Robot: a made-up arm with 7 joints. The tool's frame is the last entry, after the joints.
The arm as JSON. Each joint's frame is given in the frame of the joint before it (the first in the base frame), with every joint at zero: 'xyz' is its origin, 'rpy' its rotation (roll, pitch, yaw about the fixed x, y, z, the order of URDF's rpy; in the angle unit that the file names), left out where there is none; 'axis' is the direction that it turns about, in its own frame. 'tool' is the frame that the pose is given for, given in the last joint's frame.
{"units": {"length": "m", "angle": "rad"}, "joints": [
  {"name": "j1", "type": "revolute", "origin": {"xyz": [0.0, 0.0, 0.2]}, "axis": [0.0, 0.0, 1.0]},
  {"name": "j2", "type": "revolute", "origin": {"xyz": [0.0, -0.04, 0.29]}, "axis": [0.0, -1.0, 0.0]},
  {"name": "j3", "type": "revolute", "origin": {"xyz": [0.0, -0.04, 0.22]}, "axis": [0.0, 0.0, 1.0]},
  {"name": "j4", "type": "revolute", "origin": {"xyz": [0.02, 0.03, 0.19]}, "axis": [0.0, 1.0, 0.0]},
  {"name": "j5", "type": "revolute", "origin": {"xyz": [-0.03, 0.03, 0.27]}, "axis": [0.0, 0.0, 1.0]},
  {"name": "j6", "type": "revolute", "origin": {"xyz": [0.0, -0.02, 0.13]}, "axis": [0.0, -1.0, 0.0]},
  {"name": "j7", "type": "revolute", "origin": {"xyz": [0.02, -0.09, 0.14]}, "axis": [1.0, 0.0, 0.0]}
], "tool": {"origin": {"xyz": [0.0, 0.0, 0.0], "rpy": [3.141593, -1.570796, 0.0]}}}
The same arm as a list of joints. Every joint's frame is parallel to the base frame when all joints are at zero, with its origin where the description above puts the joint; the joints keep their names.
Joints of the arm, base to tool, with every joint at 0 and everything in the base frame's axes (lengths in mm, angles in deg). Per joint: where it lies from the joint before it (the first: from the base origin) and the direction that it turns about. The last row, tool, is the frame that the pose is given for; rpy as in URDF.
j1: offset 0 0 200 axis +z
j2: offset 0 -40 290 axis -y
j3: offset 0 -40 220 axis +z
j4: offset 20 30 190 axis +y
j5: offset -30 30 270 axis +z
j6: offset 0 -20 130 axis -y
j7: offset 20 -90 140 axis +x
tool: offset 0 0 0 rpy -180 -90 0

